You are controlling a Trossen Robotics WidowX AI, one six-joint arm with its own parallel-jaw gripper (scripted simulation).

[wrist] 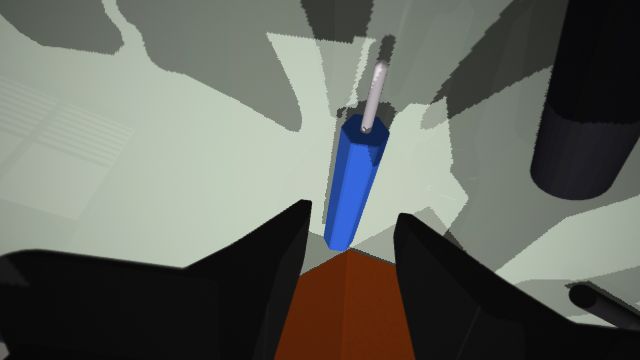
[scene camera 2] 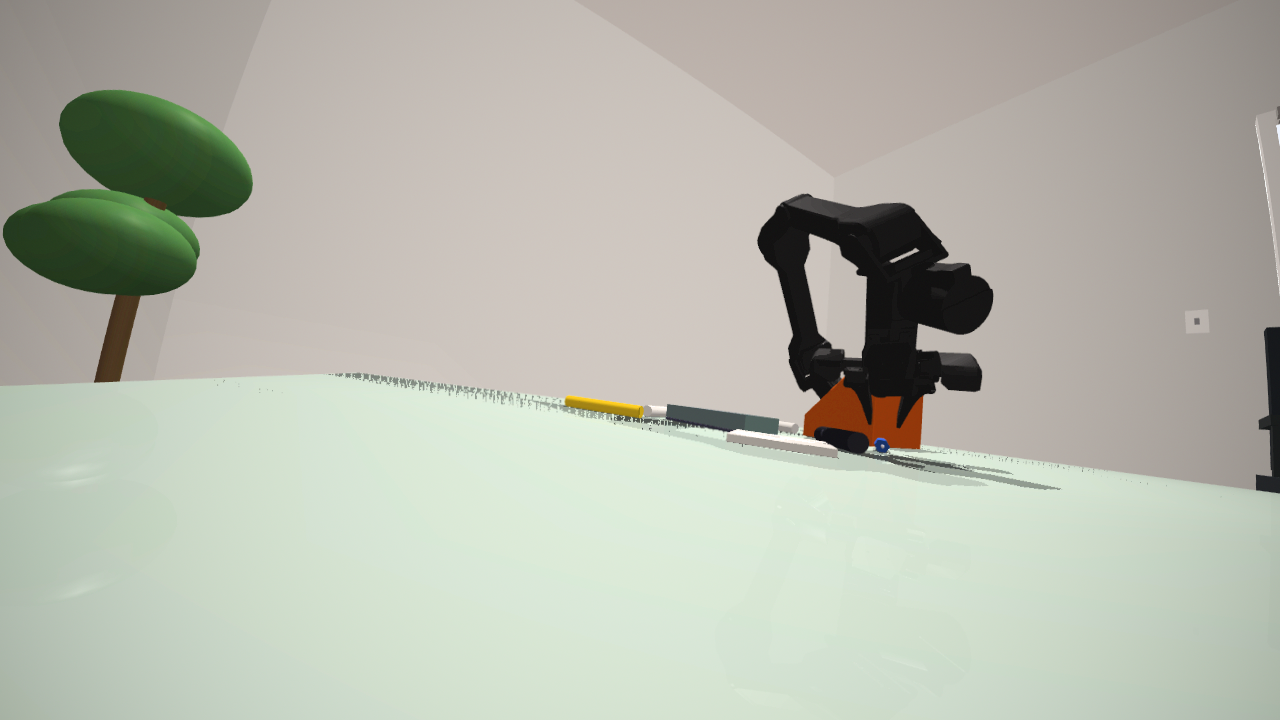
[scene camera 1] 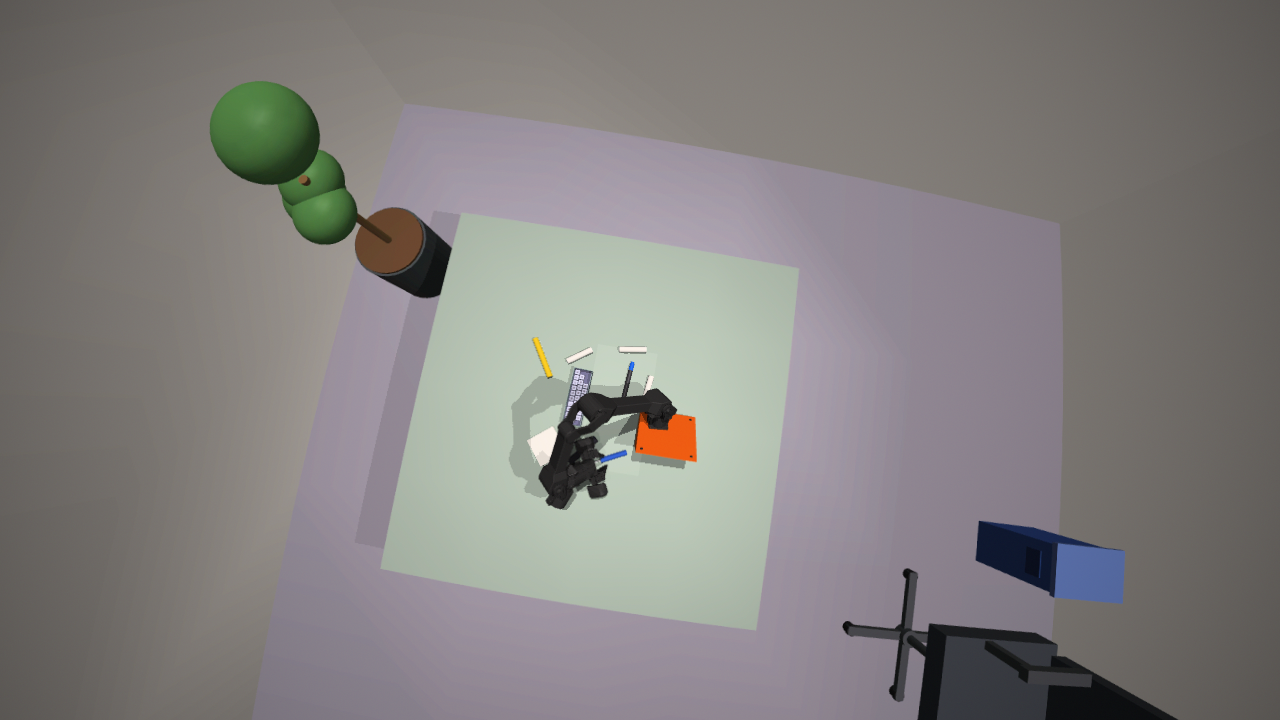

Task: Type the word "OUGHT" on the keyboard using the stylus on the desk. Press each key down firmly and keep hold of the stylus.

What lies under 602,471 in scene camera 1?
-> My gripper.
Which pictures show my gripper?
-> The wrist view, scene camera 2 and scene camera 1: all of them.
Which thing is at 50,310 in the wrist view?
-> My gripper.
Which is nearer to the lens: the yellow pencil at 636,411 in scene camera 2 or the white sheet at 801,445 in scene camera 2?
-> The white sheet.
